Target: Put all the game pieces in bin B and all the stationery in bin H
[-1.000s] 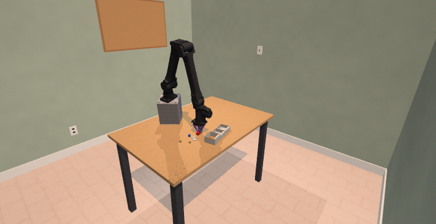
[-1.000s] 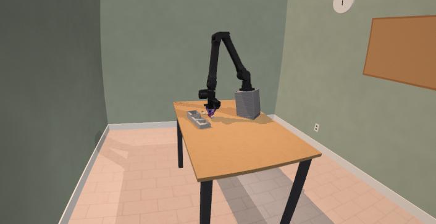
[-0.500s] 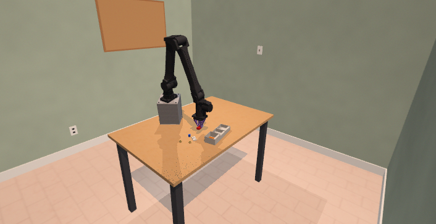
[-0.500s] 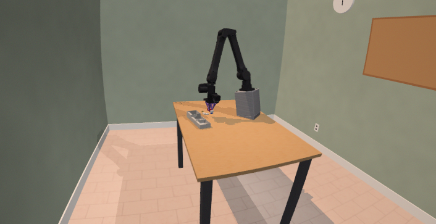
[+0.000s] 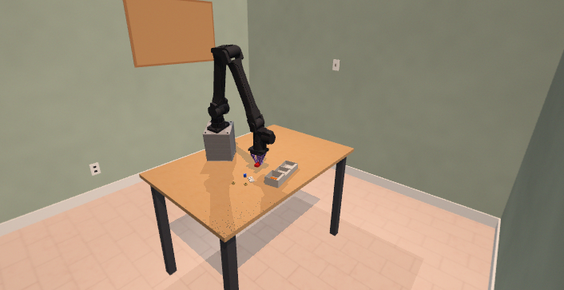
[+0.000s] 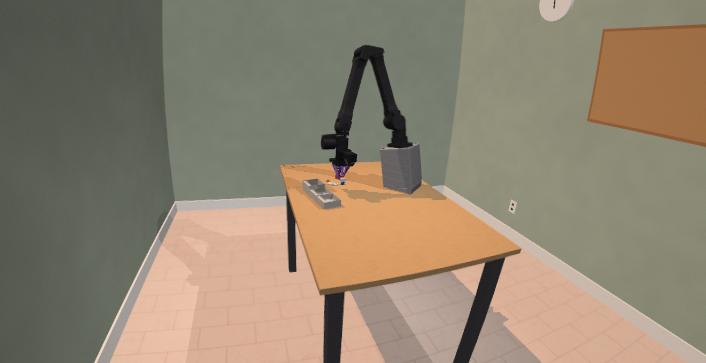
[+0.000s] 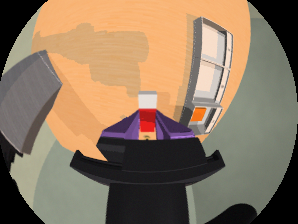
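Now: the red piece 1 cm to the left of my hand. Round my hand: white domino 8 cm to the right, 6 cm below; then blue piece 7 cm to the right, 6 cm below, 5 cm behind; then orange block 12 cm ahead, 6 cm below, 3 cm to the right.
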